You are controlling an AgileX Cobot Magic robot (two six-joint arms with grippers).
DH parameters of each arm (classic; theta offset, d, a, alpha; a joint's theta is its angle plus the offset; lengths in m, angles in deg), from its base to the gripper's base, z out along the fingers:
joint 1: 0 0.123 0 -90
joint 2: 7.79 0 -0.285 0
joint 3: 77.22 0 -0.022 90
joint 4: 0 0.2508 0 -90
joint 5: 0 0 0.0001 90
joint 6: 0 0.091 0 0
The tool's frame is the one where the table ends.
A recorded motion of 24 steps. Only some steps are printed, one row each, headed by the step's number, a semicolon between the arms.
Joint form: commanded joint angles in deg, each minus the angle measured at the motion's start. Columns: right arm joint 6, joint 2, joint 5, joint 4, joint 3, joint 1; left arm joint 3, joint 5, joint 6, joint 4, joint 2, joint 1.
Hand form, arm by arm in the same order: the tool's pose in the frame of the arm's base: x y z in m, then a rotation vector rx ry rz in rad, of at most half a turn. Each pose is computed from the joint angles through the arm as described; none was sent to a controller.
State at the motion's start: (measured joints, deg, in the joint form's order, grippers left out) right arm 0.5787 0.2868 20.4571 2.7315 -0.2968 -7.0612; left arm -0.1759 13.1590 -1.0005 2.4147 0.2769 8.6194
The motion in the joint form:
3: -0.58 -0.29 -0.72 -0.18 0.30 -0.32; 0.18 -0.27 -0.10 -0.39 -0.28 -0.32
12: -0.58 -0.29 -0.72 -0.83 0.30 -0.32; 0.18 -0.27 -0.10 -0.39 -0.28 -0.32
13: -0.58 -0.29 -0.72 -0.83 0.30 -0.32; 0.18 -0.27 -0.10 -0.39 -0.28 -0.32
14: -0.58 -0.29 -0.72 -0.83 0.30 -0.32; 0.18 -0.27 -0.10 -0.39 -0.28 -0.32
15: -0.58 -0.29 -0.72 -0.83 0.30 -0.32; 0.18 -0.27 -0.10 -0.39 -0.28 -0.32
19: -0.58 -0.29 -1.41 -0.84 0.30 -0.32; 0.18 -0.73 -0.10 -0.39 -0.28 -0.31
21: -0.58 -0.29 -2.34 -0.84 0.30 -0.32; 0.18 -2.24 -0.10 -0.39 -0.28 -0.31
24: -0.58 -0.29 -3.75 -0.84 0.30 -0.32; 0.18 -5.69 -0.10 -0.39 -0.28 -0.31
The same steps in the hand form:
3: 0.0533 -0.0055 0.1821 0.1453 1.8223 -0.0475; 0.0550 0.0088 0.1927 -0.1166 1.7062 0.1258
12: 0.0532 -0.0059 0.1821 0.1383 1.8231 -0.0585; 0.0550 0.0088 0.1927 -0.1166 1.7062 0.1258
13: 0.0532 -0.0059 0.1821 0.1383 1.8231 -0.0585; 0.0550 0.0088 0.1927 -0.1166 1.7062 0.1258
14: 0.0532 -0.0059 0.1821 0.1383 1.8231 -0.0585; 0.0550 0.0088 0.1927 -0.1166 1.7062 0.1258
15: 0.0532 -0.0059 0.1821 0.1383 1.8231 -0.0585; 0.0550 0.0088 0.1927 -0.1166 1.7062 0.1258
19: 0.0535 -0.0059 0.1832 0.1375 1.8111 -0.0594; 0.0551 0.0088 0.1935 -0.1160 1.6981 0.1261
21: 0.0538 -0.0060 0.1846 0.1367 1.7949 -0.0604; 0.0554 0.0087 0.1959 -0.1135 1.6719 0.1267
24: 0.0543 -0.0062 0.1868 0.1354 1.7704 -0.0618; 0.0558 0.0086 0.2013 -0.1078 1.6119 0.1280

